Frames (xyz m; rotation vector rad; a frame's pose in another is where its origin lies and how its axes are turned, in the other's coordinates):
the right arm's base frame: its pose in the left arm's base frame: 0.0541 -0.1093 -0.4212 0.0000 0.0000 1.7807
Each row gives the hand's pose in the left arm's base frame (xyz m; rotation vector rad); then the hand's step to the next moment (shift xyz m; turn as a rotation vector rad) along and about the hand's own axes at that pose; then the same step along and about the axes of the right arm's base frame.
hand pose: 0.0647 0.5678 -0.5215 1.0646 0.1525 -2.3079
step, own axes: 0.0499 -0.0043 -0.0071 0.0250 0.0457 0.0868
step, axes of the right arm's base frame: -0.0120 0.0261 -0.0416 -0.0671 0.0599 0.0465
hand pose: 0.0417 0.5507 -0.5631 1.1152 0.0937 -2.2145
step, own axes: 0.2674 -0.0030 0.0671 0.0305 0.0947 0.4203
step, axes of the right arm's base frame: -0.1210 0.1923 -0.1562 -0.1743 0.2931 0.2651
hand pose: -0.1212 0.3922 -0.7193 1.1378 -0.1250 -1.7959
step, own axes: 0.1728 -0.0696 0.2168 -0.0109 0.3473 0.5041
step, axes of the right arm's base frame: -0.1268 0.2548 -0.0264 -0.3270 0.2128 0.4719
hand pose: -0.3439 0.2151 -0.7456 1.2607 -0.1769 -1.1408
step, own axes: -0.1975 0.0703 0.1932 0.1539 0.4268 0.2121
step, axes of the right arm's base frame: 0.0507 0.1760 0.2185 -0.3376 -0.1106 0.3531
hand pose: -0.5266 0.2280 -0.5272 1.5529 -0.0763 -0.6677
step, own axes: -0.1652 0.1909 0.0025 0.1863 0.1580 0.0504
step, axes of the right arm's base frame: 0.0613 0.0597 0.2375 -0.1807 -0.1509 0.0825
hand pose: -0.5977 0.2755 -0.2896 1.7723 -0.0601 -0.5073
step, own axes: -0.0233 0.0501 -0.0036 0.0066 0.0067 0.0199
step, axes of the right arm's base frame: -0.0013 0.0089 0.0546 -0.0215 0.0044 0.0008
